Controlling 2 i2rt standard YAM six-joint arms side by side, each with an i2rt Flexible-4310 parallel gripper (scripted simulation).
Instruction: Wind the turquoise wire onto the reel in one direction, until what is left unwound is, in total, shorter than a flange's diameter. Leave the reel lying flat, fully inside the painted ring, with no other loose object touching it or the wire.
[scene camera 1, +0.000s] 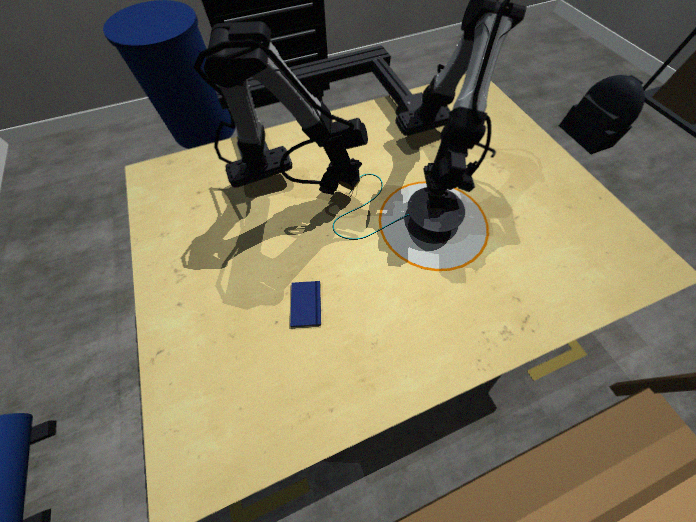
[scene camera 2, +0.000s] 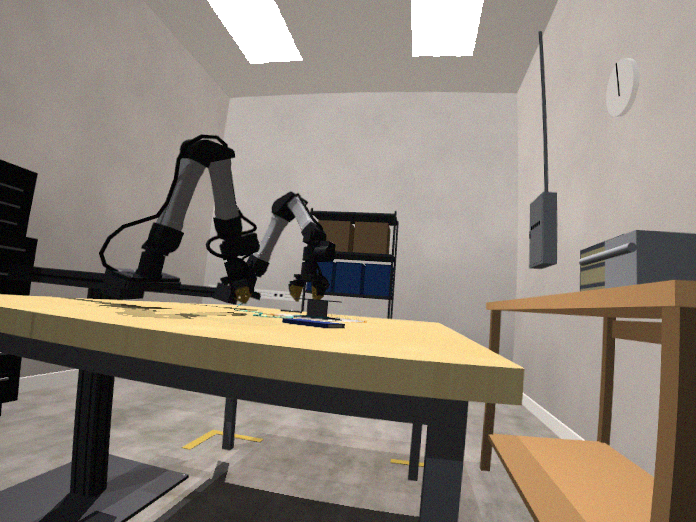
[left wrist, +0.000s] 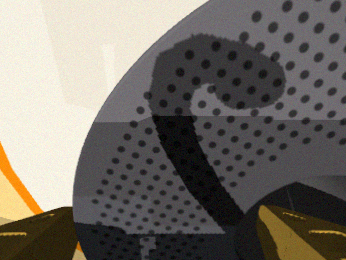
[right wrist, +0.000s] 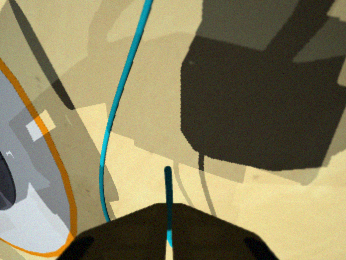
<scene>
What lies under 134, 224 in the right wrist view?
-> My right gripper.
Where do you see my right gripper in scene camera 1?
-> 353, 189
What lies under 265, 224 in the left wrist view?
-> My left gripper.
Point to my left gripper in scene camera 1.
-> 431, 197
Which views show my left gripper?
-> Scene camera 1, scene camera 2 and the left wrist view only.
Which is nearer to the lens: the dark grey reel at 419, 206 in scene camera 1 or the blue notebook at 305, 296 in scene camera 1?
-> The blue notebook.
</scene>
